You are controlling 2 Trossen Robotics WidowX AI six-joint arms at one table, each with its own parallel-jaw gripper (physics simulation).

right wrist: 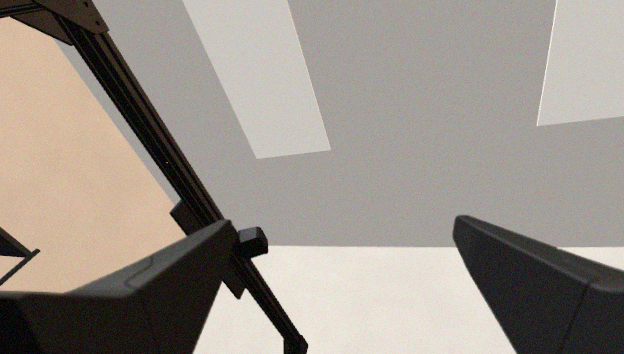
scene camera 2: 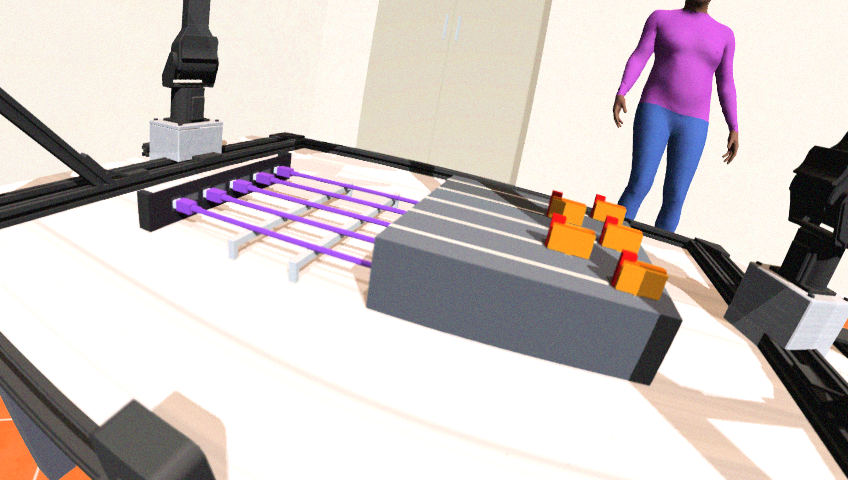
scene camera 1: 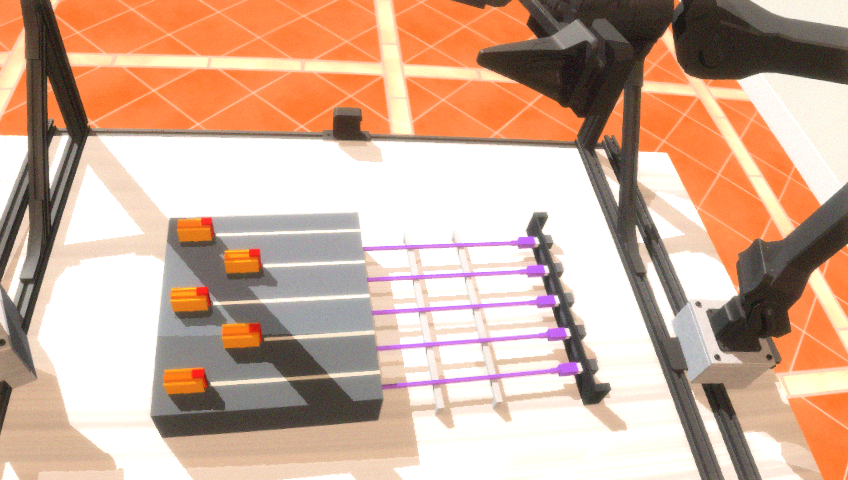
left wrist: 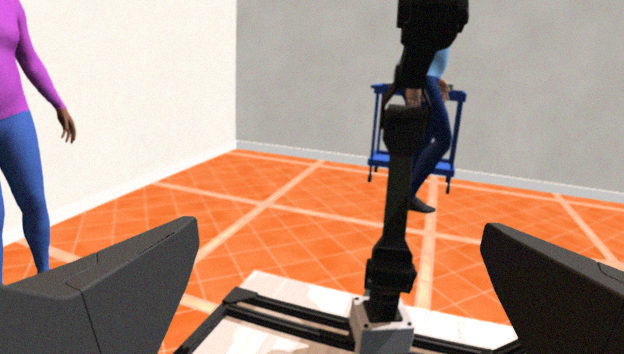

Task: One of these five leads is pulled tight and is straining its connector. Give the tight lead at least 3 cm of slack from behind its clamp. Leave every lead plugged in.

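Frame: origin at the left arm's base, x ahead, y left, z up, level; millimetres.
Where they show: left gripper, fingertip midpoint: (scene camera 1: 448,18) (left wrist: 342,234); right gripper, fingertip midpoint: (right wrist: 342,228); left arm's base, link origin: (scene camera 2: 186,120) (scene camera 1: 732,330); right arm's base, link origin: (scene camera 2: 801,282) (left wrist: 382,311).
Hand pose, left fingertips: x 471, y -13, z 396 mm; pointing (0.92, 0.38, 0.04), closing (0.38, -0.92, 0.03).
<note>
Each offset is from my left fingertips to the top centre of the thing. "spot": to the spot under its first point.
Purple leads (scene camera 1: 416,383) (scene camera 2: 321,248) run side by side from connectors (scene camera 1: 568,368) (scene camera 2: 185,206) plugged into a black strip (scene camera 1: 593,390) (scene camera 2: 155,208), over two pale rails @[70 mm back, 95 mm left, 454 mm down] (scene camera 1: 437,404) @[112 mm back, 181 mm right, 454 mm down] (scene camera 2: 233,246), to a grey box (scene camera 1: 196,350) (scene camera 2: 476,315). All look straight; I cannot tell which is tight. Orange clamps @[spot: 231 mm ahead, 3 mm left, 386 mm down] (scene camera 1: 190,299) (scene camera 2: 571,239) with red tabs stand on the box top, at staggered distances, with cream lines leading from them. My left gripper (left wrist: 342,234) is open and empty, high above the table. My right gripper (right wrist: 342,228) is open and empty, facing wall and ceiling, away from the leads.
A black frame surrounds the table, with uprights at both sides in scene camera 1. A small black block @[spot: 59 mm ahead, 378 mm right, 435 mm down] (scene camera 1: 346,123) (scene camera 2: 148,443) sits on one frame edge. The arm bases (scene camera 1: 723,350) (scene camera 2: 767,303) stand at opposite sides. A person (scene camera 2: 684,65) stands beyond the table.
</note>
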